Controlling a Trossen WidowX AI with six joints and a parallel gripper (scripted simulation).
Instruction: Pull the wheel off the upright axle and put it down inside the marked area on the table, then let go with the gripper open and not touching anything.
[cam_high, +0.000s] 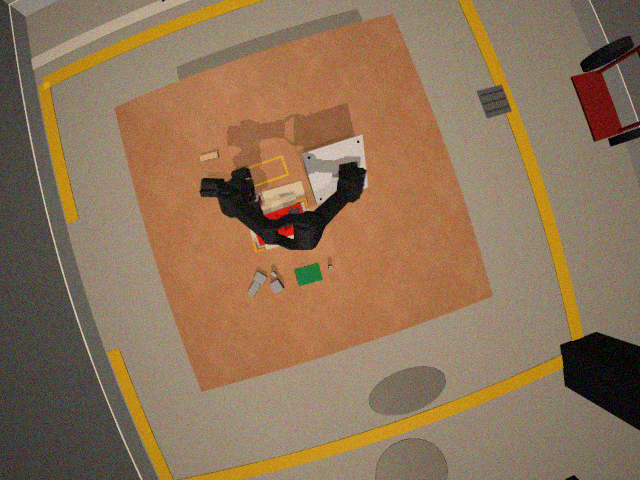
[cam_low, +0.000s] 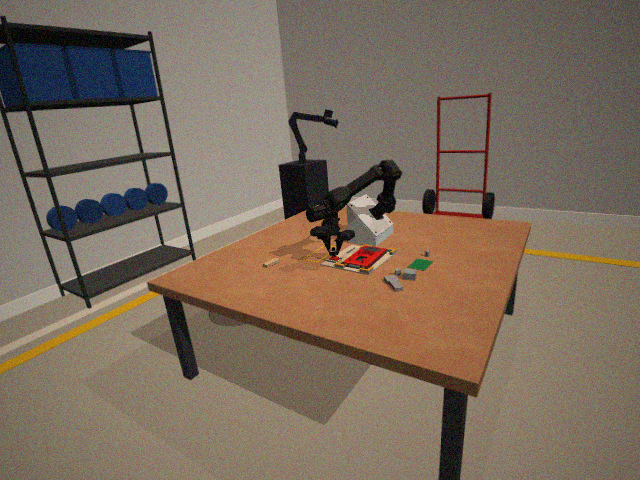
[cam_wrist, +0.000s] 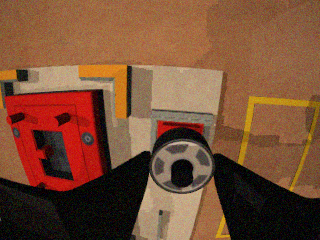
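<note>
Right now my gripper tip is right at the wheel. The rest, counted from my gripper tip: dark upright axle: 10 mm below; then wooden block: 220 mm to the right, 150 mm ahead, 30 mm below; then green tile: 330 mm to the left, 130 mm behind, 40 mm below.
</note>
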